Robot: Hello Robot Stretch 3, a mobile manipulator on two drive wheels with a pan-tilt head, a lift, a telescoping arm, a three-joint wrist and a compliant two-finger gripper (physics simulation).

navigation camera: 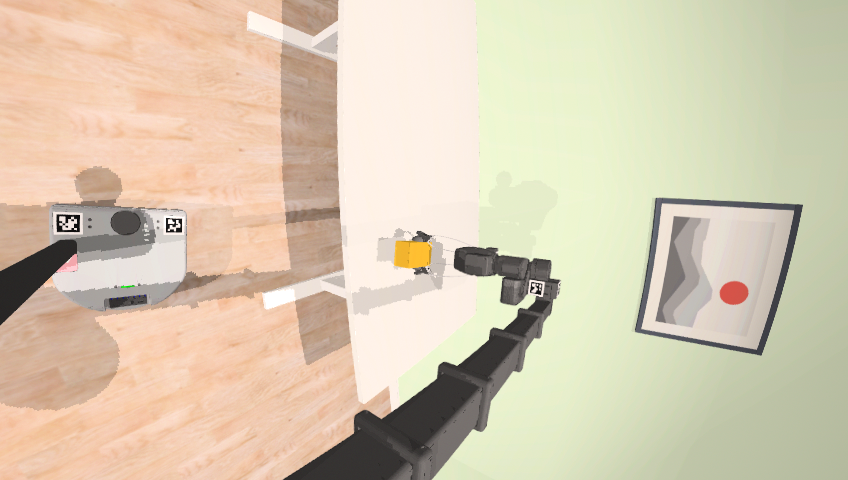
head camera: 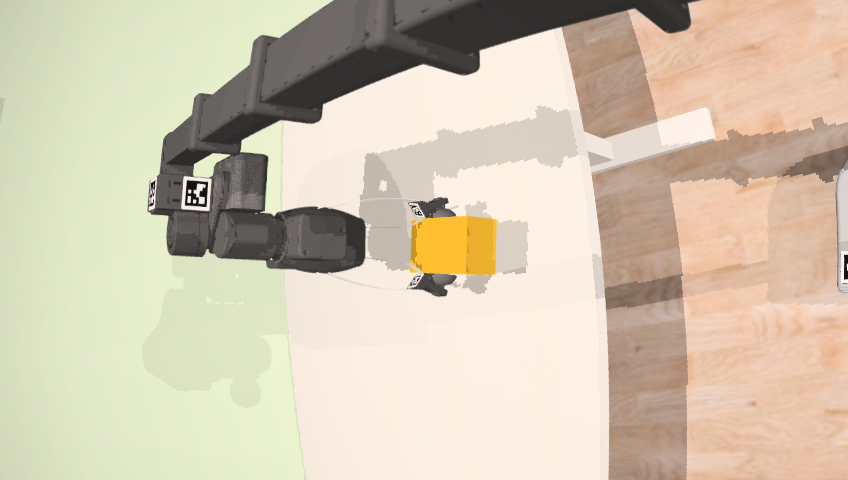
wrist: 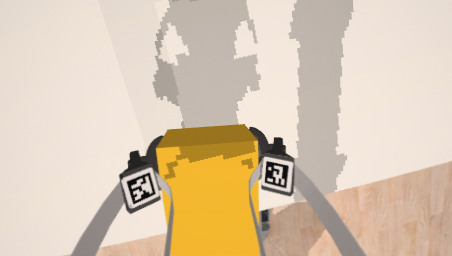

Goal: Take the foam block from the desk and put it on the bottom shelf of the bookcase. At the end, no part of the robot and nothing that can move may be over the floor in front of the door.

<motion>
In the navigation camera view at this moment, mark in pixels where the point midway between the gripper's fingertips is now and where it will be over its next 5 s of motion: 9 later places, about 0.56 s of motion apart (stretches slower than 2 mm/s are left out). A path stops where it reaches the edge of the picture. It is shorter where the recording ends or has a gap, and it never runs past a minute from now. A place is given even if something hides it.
My gripper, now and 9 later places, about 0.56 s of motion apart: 412, 252; 409, 252; 394, 253; 371, 255; 343, 256; 309, 259; 269, 261; 237, 264; 229, 263; 230, 246
</motion>
